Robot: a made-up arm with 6 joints.
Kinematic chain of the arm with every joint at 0, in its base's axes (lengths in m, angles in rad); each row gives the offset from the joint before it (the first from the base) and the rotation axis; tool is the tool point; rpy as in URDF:
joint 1: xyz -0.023 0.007 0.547 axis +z
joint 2: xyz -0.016 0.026 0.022 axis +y
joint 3: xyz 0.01 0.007 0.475 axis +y
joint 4: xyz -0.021 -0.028 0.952 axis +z
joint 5: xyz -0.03 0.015 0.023 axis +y
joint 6: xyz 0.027 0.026 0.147 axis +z
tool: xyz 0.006 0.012 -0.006 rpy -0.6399 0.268 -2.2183
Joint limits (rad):
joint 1: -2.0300..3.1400
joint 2: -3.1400..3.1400
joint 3: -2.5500..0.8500
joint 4: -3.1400..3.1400
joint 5: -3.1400..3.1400
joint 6: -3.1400..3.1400
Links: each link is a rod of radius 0.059 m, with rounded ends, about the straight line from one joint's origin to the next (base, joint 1, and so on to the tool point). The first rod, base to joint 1, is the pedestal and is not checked.
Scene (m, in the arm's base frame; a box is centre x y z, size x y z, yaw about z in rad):
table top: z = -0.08
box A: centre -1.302 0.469 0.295 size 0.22 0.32 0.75 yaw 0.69
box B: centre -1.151 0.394 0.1 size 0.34 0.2 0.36 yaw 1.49
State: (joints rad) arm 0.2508 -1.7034 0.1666 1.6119 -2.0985 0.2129
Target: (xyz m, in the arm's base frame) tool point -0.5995 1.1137 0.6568
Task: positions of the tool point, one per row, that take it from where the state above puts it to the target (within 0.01 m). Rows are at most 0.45 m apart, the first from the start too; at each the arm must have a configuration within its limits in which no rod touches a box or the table.
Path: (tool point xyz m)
1: -1.4001 -0.1983 0.8023
2: -1.2922 0.0868 1.0982
3: -1.0660 0.2885 1.3450
4: -1.0303 0.6124 1.1242
5: -0.8659 0.9041 0.8930
6: -0.5995 1.1137 0.6568

